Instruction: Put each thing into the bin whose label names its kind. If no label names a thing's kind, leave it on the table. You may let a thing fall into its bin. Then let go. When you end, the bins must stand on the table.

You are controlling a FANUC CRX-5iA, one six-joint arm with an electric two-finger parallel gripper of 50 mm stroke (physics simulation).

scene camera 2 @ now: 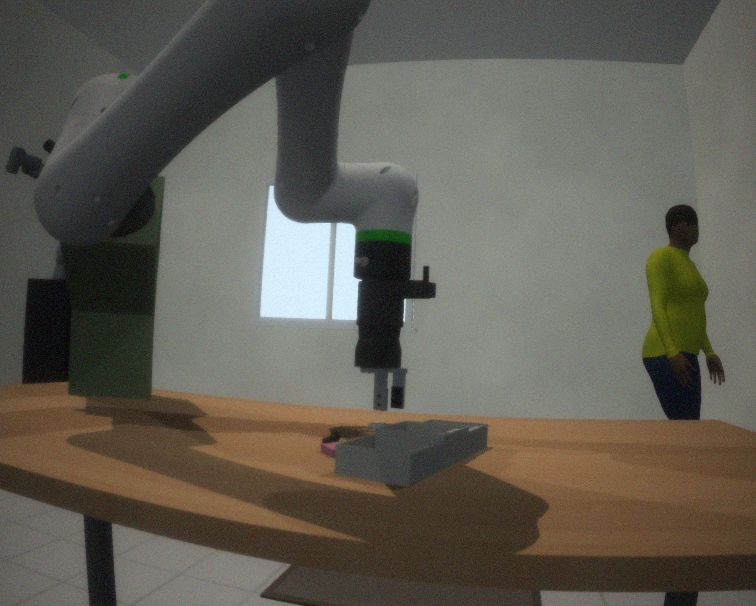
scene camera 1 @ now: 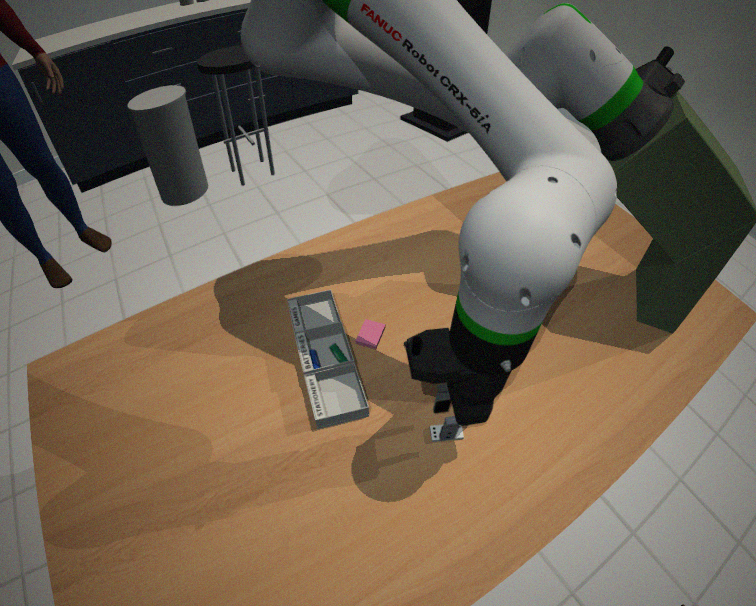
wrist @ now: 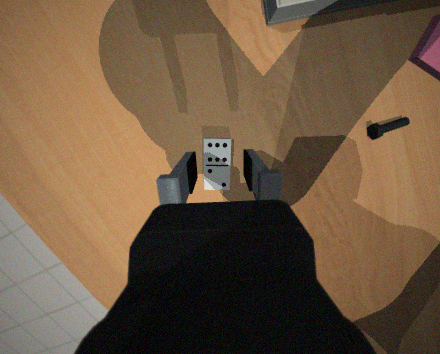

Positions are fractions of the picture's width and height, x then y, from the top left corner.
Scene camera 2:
gripper: 0.51,0.68
grey three-part bin tray: 0.54,0.75
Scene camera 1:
gripper: 0.59,0.70
grey three-part bin tray: 0.44,0.64
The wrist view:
gripper: 0.50,0.46
white domino: 0.49,0.43
